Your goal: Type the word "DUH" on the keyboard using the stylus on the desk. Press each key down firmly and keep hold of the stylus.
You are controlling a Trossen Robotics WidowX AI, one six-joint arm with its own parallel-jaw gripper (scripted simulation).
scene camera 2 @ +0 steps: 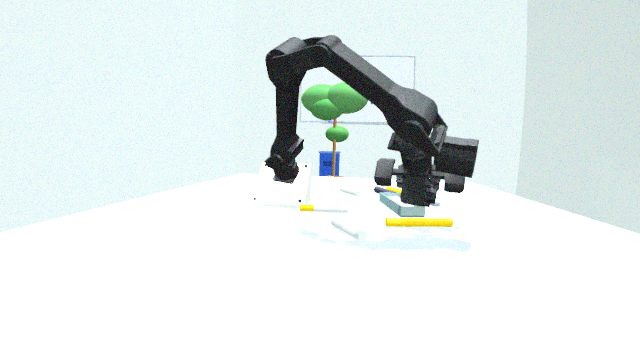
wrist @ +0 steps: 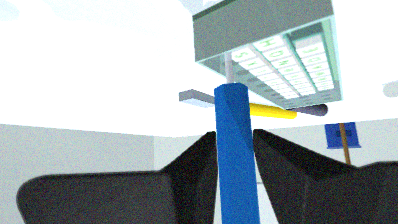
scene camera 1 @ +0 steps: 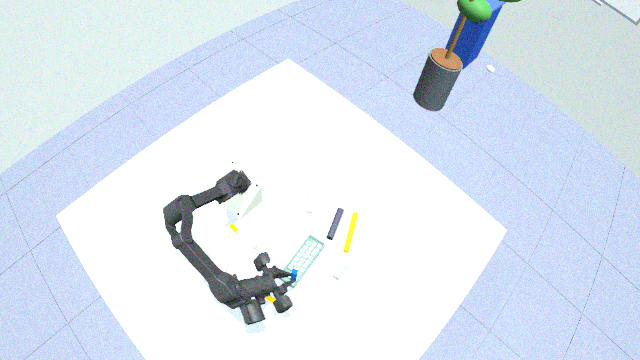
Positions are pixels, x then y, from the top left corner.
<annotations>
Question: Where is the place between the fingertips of my gripper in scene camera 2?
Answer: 419, 188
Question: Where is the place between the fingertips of my gripper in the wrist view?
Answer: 234, 138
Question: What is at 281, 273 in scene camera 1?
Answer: My gripper.
</annotations>
